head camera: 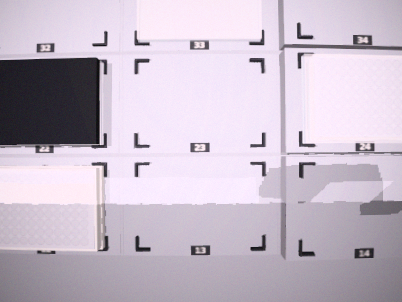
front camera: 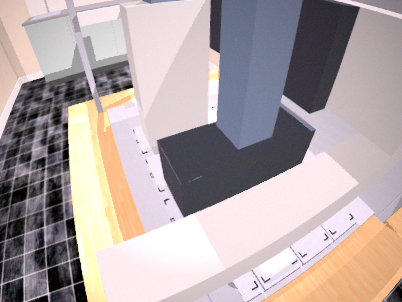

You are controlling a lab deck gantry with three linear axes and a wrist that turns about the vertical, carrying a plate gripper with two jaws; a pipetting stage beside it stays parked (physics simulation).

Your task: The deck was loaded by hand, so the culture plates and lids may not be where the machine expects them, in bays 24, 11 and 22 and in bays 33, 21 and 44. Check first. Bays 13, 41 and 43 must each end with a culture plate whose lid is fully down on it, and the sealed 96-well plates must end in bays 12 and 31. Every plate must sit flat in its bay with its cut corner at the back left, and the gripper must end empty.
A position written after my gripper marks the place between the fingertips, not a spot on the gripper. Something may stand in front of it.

Observation:
In view: my gripper (front camera: 226,225), a bay 23 (head camera: 175,99) and a bay 13 (head camera: 175,202).

